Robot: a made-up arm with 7 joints. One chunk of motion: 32 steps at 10 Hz.
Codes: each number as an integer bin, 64 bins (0 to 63) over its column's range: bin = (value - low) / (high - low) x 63, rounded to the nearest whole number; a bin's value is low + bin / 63 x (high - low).
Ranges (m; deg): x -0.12..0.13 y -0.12..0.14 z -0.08..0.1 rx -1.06..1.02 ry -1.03..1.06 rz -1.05..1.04
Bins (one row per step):
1: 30 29 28 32 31 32
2: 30 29 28 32 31 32
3: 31 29 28 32 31 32
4: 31 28 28 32 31 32
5: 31 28 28 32 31 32
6: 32 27 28 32 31 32
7: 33 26 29 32 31 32
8: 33 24 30 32 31 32
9: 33 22 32 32 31 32
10: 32 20 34 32 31 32
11: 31 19 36 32 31 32
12: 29 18 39 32 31 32
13: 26 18 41 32 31 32
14: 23 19 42 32 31 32
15: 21 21 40 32 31 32
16: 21 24 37 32 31 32
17: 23 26 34 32 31 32
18: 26 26 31 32 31 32
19: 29 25 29 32 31 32
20: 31 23 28 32 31 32
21: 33 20 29 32 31 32
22: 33 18 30 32 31 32
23: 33 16 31 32 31 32
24: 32 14 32 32 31 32
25: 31 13 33 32 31 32
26: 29 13 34 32 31 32
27: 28 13 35 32 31 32
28: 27 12 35 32 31 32
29: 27 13 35 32 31 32
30: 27 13 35 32 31 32
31: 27 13 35 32 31 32
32: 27 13 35 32 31 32
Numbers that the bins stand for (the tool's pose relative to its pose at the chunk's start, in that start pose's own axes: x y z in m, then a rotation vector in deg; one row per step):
1: -0.0010 -0.0003 0.0000 0.00 0.00 0.01
2: -0.0010 -0.0003 0.0000 0.00 0.00 0.01
3: 0.0030 -0.0003 0.0000 0.00 0.00 0.01
4: 0.0030 -0.0044 0.0000 0.00 0.00 0.01
5: 0.0030 -0.0044 0.0000 0.00 0.00 0.01
6: 0.0070 -0.0086 0.0000 0.00 0.00 0.01
7: 0.0110 -0.0127 0.0029 0.00 0.00 0.01
8: 0.0110 -0.0210 0.0057 0.00 0.00 0.01
9: 0.0110 -0.0292 0.0114 0.00 0.00 0.01
10: 0.0070 -0.0375 0.0171 0.00 0.00 0.01
11: 0.0030 -0.0416 0.0229 0.00 0.00 0.01
12: -0.0049 -0.0457 0.0314 0.00 0.00 0.01
13: -0.0168 -0.0457 0.0371 0.00 0.00 0.01
14: -0.0287 -0.0416 0.0400 0.00 0.00 0.01
15: -0.0367 -0.0333 0.0343 0.00 0.00 0.01
16: -0.0367 -0.0210 0.0257 0.00 0.00 0.01
17: -0.0287 -0.0127 0.0171 0.00 0.00 0.01
18: -0.0168 -0.0127 0.0086 0.00 0.00 0.01
19: -0.0049 -0.0168 0.0029 0.00 0.00 0.01
20: 0.0030 -0.0251 0.0000 0.00 0.00 0.01
21: 0.0110 -0.0375 0.0029 0.00 0.00 0.01
22: 0.0110 -0.0457 0.0057 0.00 0.00 0.01
23: 0.0110 -0.0540 0.0086 0.00 0.00 0.01
24: 0.0070 -0.0622 0.0114 0.00 0.00 0.01
25: 0.0030 -0.0663 0.0143 0.00 0.00 0.01
26: -0.0049 -0.0663 0.0171 0.00 0.00 0.01
27: -0.0089 -0.0663 0.0200 0.00 0.00 0.01
28: -0.0129 -0.0705 0.0200 0.00 0.00 0.01
29: -0.0129 -0.0663 0.0200 0.00 0.00 0.01
30: -0.0129 -0.0663 0.0200 0.00 0.00 0.01
31: -0.0129 -0.0663 0.0200 0.00 0.00 0.01
32: -0.0129 -0.0663 0.0200 0.00 0.00 0.01

